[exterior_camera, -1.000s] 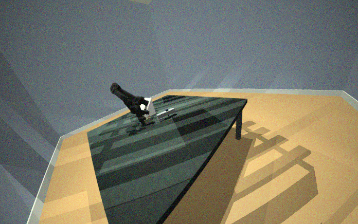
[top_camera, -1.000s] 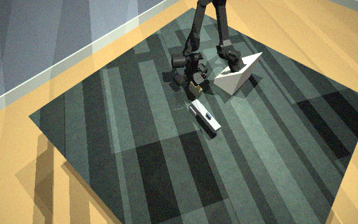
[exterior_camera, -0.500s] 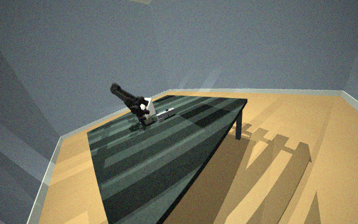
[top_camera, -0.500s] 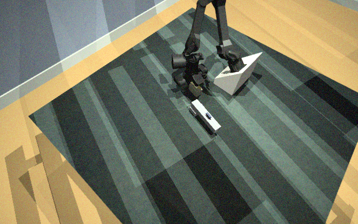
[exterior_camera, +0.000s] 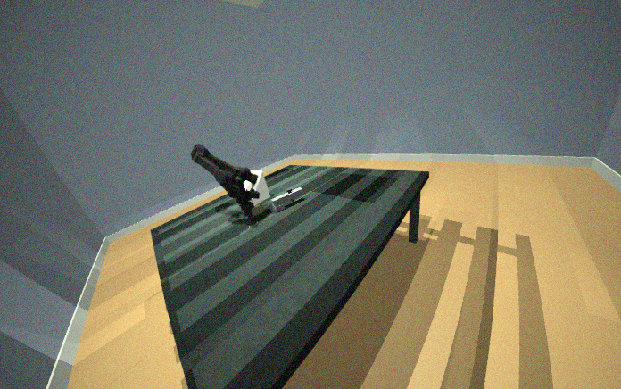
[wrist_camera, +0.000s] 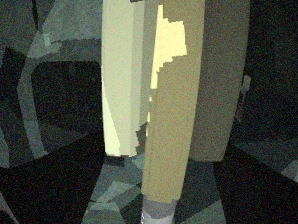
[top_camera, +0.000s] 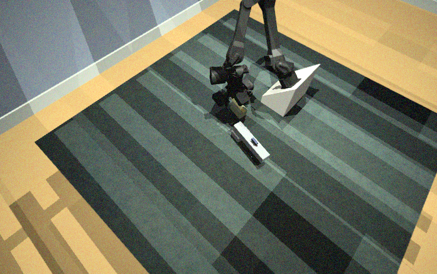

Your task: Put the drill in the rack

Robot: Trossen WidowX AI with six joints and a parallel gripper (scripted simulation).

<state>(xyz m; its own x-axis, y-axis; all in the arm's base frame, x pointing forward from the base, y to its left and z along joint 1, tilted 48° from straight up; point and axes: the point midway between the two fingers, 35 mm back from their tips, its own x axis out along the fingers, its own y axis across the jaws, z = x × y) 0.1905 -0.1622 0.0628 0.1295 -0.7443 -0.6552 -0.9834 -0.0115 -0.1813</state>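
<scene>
My gripper tip is now 4 cm to the right of the drill and 4 cm below it. From my gripper tip the other things lie so: rack (5 cm to the left, 2 cm above, 1 cm ahead); dark blue key (23 cm to the left, 10 cm ahead, 5 cm above).
</scene>
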